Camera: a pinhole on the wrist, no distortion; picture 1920 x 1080 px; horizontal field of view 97.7 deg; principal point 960.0 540.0 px. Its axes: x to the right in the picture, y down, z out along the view. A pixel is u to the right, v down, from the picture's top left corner.
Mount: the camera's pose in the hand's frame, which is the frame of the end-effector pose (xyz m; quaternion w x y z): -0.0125 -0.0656 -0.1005 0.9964 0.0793 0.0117 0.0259
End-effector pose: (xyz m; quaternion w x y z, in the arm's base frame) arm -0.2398 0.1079 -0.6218 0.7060 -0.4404 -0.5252 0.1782
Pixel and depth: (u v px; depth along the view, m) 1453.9 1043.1 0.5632
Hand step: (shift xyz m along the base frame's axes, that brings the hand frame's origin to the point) -0.2882 0.5528 0.0568
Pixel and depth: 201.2 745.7 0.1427
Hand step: -0.1098 -0.1115 -0.0295
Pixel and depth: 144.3 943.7 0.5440
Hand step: -0.6294 -0.1294 -0.3490
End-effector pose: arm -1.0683 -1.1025 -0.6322 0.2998 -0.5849 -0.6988 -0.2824
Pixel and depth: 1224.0 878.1 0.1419
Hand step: -0.0375 0.0525 -0.0080
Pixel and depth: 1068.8 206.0 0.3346
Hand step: -0.2688 0.1465 -0.1133
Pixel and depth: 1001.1 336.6 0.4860
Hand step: -0.2897 0.2480 -0.2264
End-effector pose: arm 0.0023 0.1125 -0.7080 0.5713 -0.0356 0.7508 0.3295
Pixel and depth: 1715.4 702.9 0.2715
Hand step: 0.0800 0.1343 -0.2503
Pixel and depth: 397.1 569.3 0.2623
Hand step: 0.2449 -0.0549 0.0900
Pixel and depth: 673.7 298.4 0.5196
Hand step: 0.5159 -0.0818 -0.0413
